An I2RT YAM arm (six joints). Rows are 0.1 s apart.
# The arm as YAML. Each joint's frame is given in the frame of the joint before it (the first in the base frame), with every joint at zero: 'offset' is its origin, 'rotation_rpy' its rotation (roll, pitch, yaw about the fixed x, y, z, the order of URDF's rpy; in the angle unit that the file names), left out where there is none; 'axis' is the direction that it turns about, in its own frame. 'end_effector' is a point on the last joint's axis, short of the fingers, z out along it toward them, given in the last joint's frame.
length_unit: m
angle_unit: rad
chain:
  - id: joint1
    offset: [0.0, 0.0, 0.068]
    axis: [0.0, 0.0, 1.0]
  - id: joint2
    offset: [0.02, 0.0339, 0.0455]
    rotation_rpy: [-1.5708, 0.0, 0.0]
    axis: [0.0, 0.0, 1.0]
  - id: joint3
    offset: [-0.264, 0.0, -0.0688]
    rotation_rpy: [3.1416, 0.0, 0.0]
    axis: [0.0, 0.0, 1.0]
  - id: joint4
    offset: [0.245, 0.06, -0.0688]
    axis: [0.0, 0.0, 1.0]
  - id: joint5
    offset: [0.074, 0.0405, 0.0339]
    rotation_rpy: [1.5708, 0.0, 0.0]
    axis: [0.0, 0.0, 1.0]
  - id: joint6
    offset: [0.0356, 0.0, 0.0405]
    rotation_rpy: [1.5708, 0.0, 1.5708]
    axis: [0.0, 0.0, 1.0]
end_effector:
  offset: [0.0, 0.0, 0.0]
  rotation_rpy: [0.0, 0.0, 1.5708]
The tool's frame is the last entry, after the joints.
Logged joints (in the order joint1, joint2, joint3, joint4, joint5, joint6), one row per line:
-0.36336 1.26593 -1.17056 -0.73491 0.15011 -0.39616
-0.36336 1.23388 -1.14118 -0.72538 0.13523 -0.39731
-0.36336 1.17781 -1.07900 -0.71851 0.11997 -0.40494
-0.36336 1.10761 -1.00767 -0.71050 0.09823 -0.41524
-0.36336 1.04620 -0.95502 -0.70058 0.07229 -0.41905
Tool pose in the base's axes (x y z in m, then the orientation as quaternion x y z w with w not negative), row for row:
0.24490 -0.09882 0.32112 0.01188 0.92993 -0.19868 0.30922
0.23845 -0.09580 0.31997 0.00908 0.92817 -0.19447 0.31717
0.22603 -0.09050 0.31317 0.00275 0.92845 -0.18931 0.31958
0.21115 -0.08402 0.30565 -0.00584 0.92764 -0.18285 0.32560
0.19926 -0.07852 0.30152 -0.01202 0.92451 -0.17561 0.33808
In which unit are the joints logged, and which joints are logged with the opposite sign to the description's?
The joints are logged in radians. Opposite sign: joint3.
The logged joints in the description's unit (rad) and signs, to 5 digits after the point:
-0.36336 1.26593 1.17056 -0.73491 0.15011 -0.39616
-0.36336 1.23388 1.14118 -0.72538 0.13523 -0.39731
-0.36336 1.17781 1.07900 -0.71851 0.11997 -0.40494
-0.36336 1.10761 1.00767 -0.71050 0.09823 -0.41524
-0.36336 1.04620 0.95502 -0.70058 0.07229 -0.41905

